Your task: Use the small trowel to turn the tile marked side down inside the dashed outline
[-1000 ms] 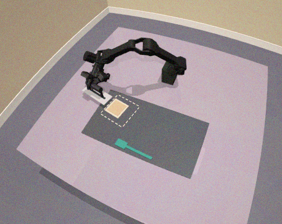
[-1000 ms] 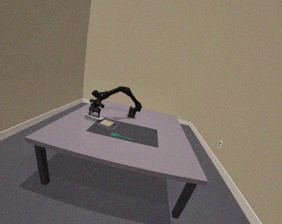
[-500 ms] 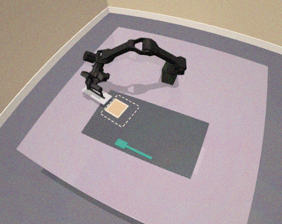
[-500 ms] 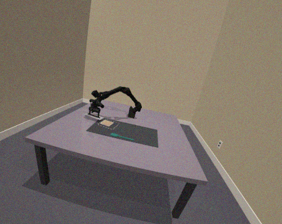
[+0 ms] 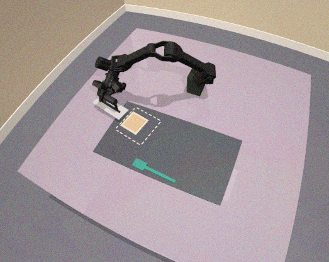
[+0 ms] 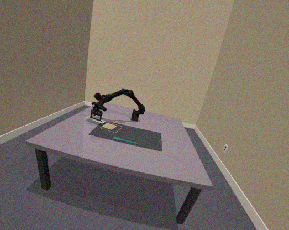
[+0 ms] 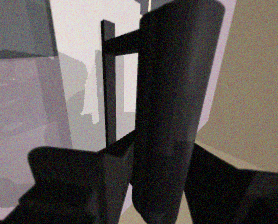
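The dark mat is 30 mm ahead of my gripper tip, 400 mm to the left of it and 100 mm below it. Also, from my gripper tip: teal flat tool (170 mm ahead, 390 mm to the left, 70 mm below); then tan square tile (10 mm behind, 190 mm to the left, 80 mm below).
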